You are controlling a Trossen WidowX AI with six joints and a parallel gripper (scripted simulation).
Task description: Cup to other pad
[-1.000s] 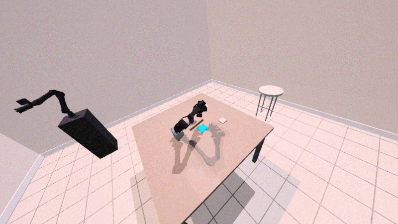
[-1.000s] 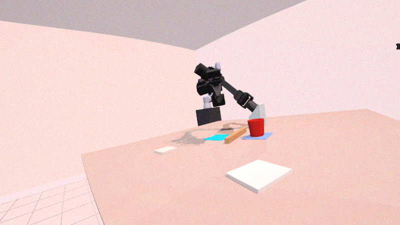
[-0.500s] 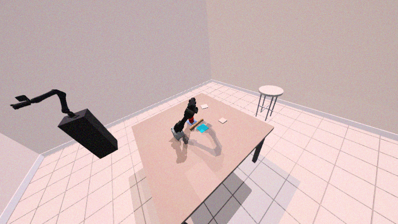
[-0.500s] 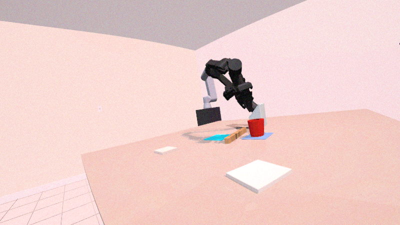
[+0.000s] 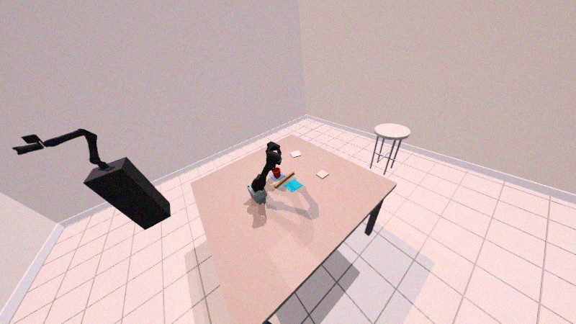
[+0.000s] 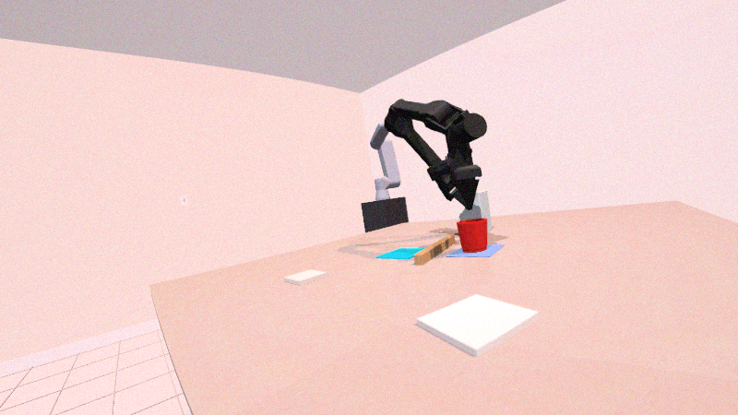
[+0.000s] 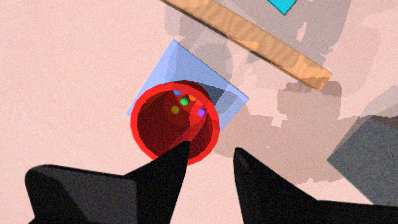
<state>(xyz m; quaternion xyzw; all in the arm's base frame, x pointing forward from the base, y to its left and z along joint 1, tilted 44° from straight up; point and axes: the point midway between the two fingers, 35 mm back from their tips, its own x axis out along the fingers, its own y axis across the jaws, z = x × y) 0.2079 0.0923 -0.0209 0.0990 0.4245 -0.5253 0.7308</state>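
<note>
Now: the red cup 6 cm below my gripper tip, 3 cm ahead of it and 1 cm to the left of it. Round my gripper tip: wooden bar: 10 cm below, 8 cm to the right, 4 cm ahead; light blue pad: 11 cm below, 3 cm ahead, 2 cm to the left; cyan pad: 18 cm to the right, 11 cm below, 6 cm ahead.
</note>
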